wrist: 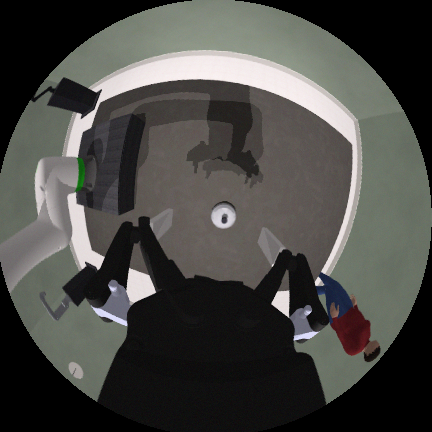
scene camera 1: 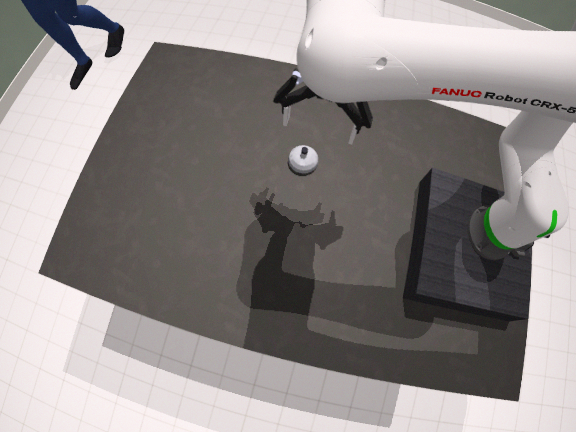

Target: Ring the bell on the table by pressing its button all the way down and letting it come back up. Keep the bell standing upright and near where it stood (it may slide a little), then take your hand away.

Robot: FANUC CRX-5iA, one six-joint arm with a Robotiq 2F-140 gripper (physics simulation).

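Places are measured from the arm's base along level axes (x ahead, y left, z up), in centimetres.
Where they show: gripper, fingertip midpoint: (wrist: 216,226) (scene camera 1: 318,129); arm's base at its link origin: (wrist: 89,173) (scene camera 1: 490,233).
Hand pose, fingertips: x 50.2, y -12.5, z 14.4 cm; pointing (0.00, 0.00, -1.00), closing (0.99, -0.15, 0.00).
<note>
Each offset is from my fingertips to the top centre of the thing. Level surfaces: height alone.
A round white bell {dx +2.3, dy -4.4, dz -16.9 cm} (scene camera 1: 303,161) (wrist: 220,215) stands upright on the dark table top {dz -23.5 cm} (scene camera 1: 165,125) (wrist: 310,150). Its small black button {dx +2.3, dy -4.4, dz -16.9 cm} (scene camera 1: 304,150) (wrist: 224,218) sticks up at the top centre. My gripper (scene camera 1: 319,129) (wrist: 216,226) is wide open and empty. It hangs above the table, its two pale fingertips well apart and clear of the bell. In the wrist view the bell shows between the fingertips, a little beyond the line joining them. The arm hides the upper part of the gripper in the scene view.
The arm's dark base block (scene camera 1: 465,295) (wrist: 127,165) stands at the right of the table in the scene view. The white arm (scene camera 1: 450,60) (wrist: 52,200) reaches over the table's far side. A person (scene camera 1: 75,30) (wrist: 350,325) is beyond the table edge. The arm's shadow falls near the bell.
</note>
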